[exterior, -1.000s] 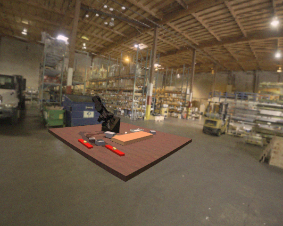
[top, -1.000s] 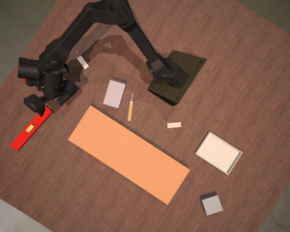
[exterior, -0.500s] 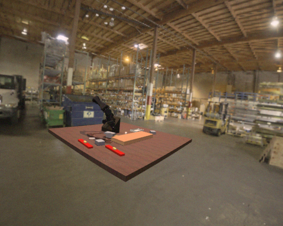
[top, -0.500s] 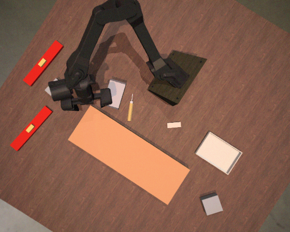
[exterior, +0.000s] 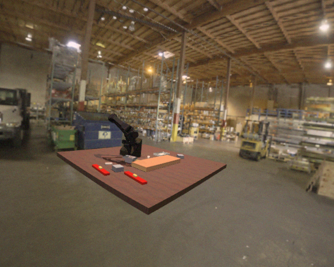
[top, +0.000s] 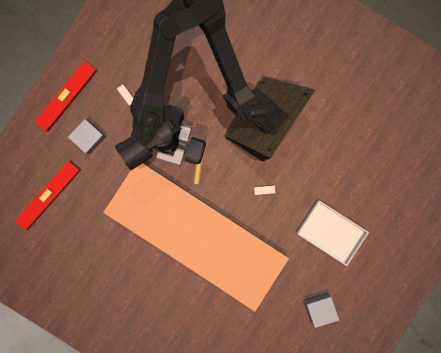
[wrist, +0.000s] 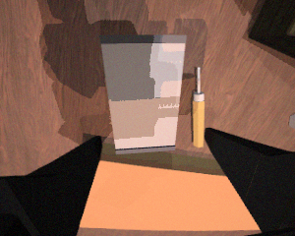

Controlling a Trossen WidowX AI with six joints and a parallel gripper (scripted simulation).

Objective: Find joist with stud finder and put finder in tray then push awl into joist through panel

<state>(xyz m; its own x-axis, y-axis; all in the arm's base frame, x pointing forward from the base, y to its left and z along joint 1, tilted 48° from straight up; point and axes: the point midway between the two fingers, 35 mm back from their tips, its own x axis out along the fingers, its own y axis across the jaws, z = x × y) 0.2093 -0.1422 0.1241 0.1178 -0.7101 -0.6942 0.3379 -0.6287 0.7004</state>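
The grey stud finder lies 70 mm below my gripper tip and 10 mm to the right of it. Round my gripper tip: awl: 80 mm below, 70 mm to the left, 20 mm behind; white tray: 520 mm to the left, 70 mm below, 70 mm behind.
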